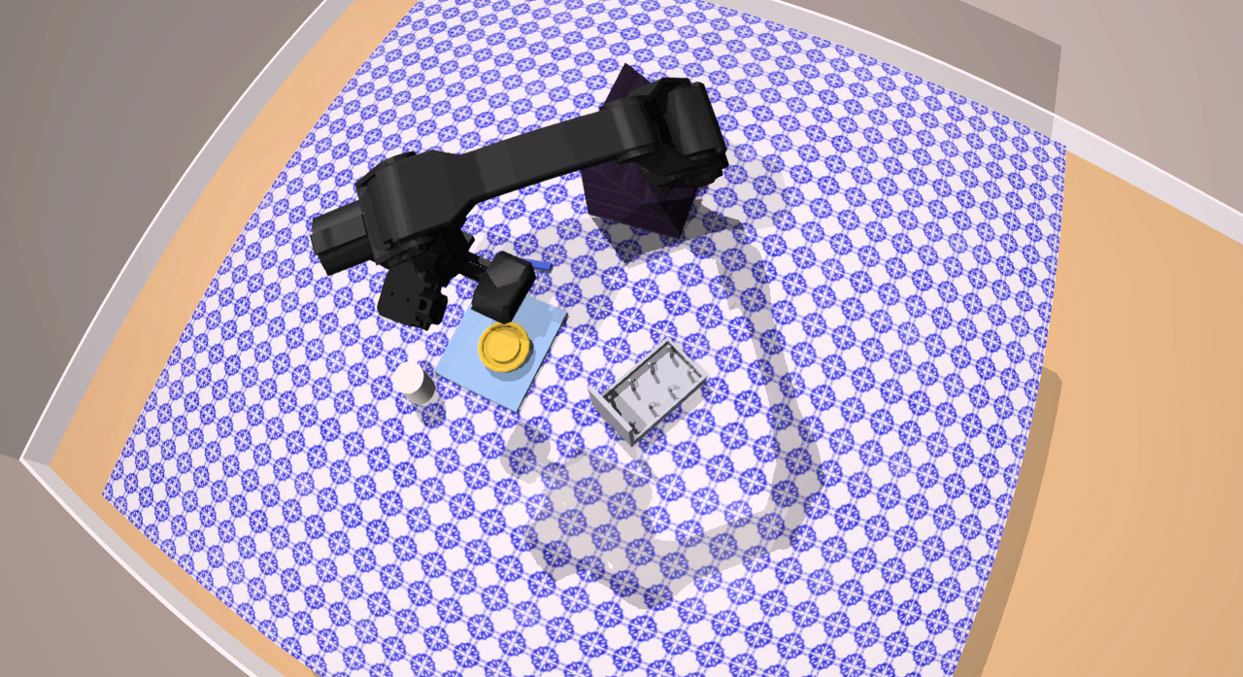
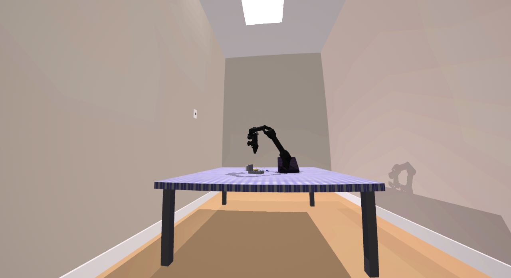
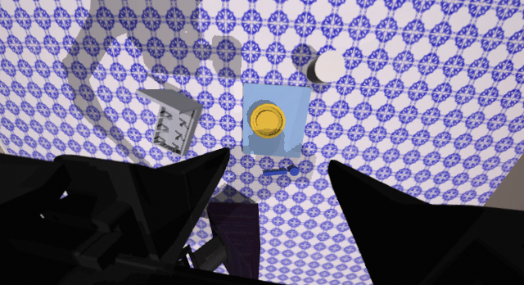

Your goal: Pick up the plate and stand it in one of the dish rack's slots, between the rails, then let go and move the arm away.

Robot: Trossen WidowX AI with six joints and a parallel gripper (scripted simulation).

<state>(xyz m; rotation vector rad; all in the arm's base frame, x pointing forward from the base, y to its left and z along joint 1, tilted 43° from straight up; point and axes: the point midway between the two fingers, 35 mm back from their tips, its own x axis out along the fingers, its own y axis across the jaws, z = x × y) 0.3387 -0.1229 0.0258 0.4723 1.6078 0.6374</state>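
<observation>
My gripper tip is now 10 mm past the yellow plate, 10 mm to the right of it and 170 mm above it. From my gripper tip the other things lie so: blue spoon: 130 mm behind, 50 mm to the right, 180 mm below; then light blue sheet: 10 mm behind, 180 mm below; then white cup: 100 mm ahead, 70 mm to the right, 160 mm below.
</observation>
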